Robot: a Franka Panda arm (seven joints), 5 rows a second.
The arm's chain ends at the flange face. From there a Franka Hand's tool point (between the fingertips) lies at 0.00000 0.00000 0.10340 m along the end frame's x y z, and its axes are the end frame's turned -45 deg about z.
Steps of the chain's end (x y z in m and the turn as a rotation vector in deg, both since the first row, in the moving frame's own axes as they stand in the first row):
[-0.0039, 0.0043, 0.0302, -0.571, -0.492, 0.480]
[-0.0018, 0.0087, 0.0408, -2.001, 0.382, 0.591]
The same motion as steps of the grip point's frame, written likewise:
[-0.0072, 0.0004, 0.0302, -0.056, -0.752, 0.480]
[-0.0095, 0.0079, 0.0407, -1.685, -1.145, 0.591]

